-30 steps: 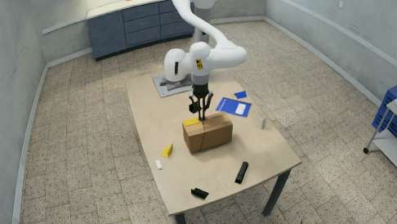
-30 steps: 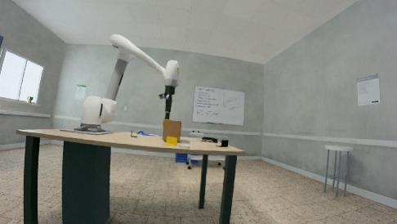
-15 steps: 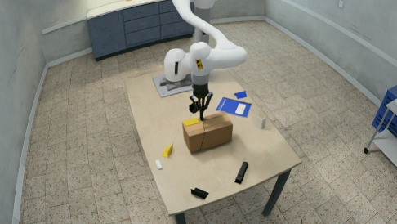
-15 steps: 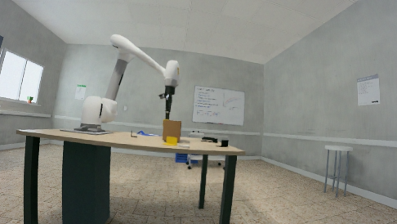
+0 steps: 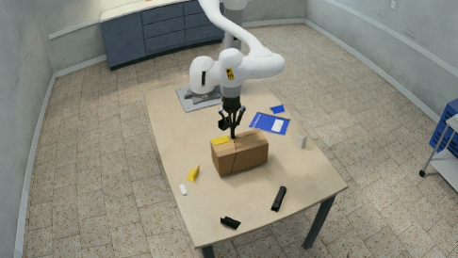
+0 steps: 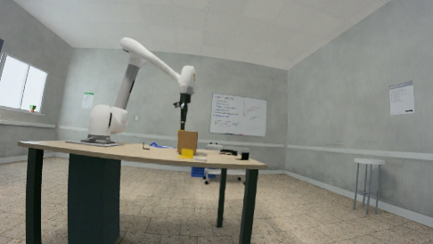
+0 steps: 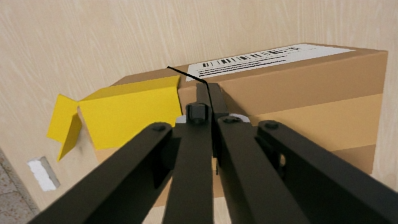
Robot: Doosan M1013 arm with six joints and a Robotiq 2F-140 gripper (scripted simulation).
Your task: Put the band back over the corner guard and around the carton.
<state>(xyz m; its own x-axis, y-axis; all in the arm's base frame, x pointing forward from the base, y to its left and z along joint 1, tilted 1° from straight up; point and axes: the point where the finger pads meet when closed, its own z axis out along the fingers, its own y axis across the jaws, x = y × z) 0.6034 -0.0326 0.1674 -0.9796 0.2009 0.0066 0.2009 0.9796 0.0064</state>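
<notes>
Right now my hand is 50 mm short of the brown carton, 20 mm to the right of it and 100 mm above it. Round my hand: white block: 120 mm ahead, 300 mm to the right, 170 mm below; blue folder: 170 mm behind, 300 mm to the left, 180 mm below.
</notes>
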